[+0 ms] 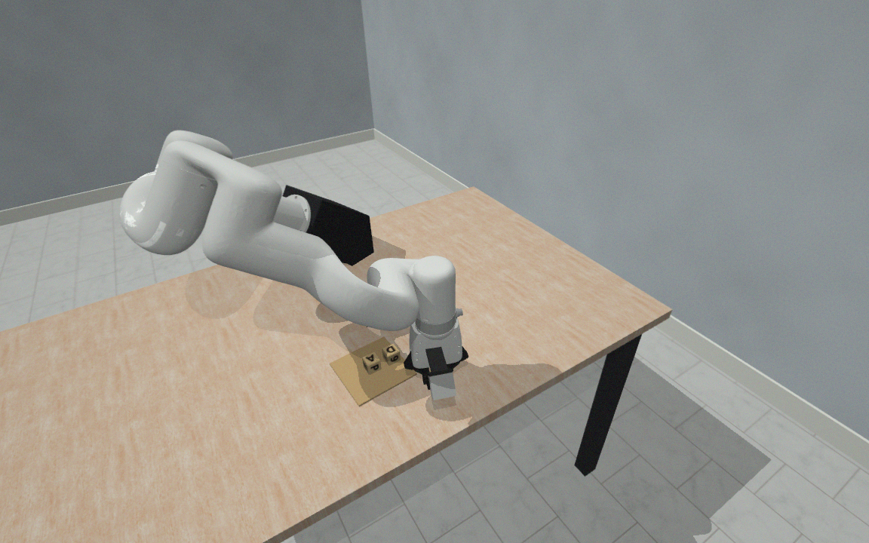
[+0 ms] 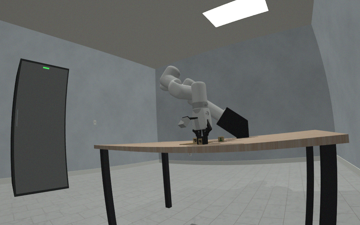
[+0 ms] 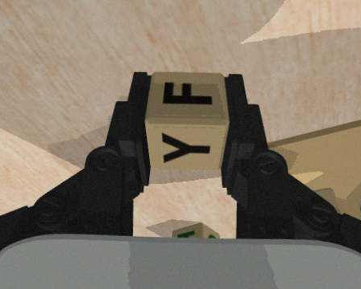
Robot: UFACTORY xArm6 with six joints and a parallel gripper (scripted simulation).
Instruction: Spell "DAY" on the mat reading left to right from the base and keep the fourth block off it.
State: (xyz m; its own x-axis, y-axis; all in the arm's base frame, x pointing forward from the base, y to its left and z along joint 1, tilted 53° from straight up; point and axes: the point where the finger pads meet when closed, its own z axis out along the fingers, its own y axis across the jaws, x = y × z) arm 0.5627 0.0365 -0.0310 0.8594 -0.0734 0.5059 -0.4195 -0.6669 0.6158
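Now: the mat 12 cm behind my hand, 9 cm to the right of it and 2 cm below it. From my hand the other things lie so: D block 11 cm behind, 4 cm to the right.
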